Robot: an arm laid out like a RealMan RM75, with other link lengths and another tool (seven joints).
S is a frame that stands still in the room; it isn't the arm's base.
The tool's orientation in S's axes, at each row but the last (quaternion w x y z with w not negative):
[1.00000, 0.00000, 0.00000, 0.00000]
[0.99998, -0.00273, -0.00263, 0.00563]
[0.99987, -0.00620, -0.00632, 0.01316]
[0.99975, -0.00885, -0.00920, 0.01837]
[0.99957, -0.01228, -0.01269, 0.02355]
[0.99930, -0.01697, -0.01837, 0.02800]
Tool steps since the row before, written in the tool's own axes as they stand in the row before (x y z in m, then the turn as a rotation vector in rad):
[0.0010, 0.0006, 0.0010, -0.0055, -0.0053, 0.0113]
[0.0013, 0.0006, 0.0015, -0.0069, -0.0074, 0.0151]
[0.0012, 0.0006, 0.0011, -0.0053, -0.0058, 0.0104]
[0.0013, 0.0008, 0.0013, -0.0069, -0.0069, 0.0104]
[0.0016, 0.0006, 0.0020, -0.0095, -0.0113, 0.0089]
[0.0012, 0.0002, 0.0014, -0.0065, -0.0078, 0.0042]
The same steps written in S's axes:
[0.0010, 0.0006, 0.0010, -0.0055, -0.0053, 0.0113]
[0.0013, 0.0006, 0.0015, -0.0069, -0.0074, 0.0151]
[0.0012, 0.0006, 0.0011, -0.0053, -0.0058, 0.0104]
[0.0012, 0.0009, 0.0013, -0.0068, -0.0070, 0.0104]
[0.0015, 0.0007, 0.0020, -0.0092, -0.0115, 0.0089]
[0.0011, 0.0003, 0.0014, -0.0062, -0.0080, 0.0042]

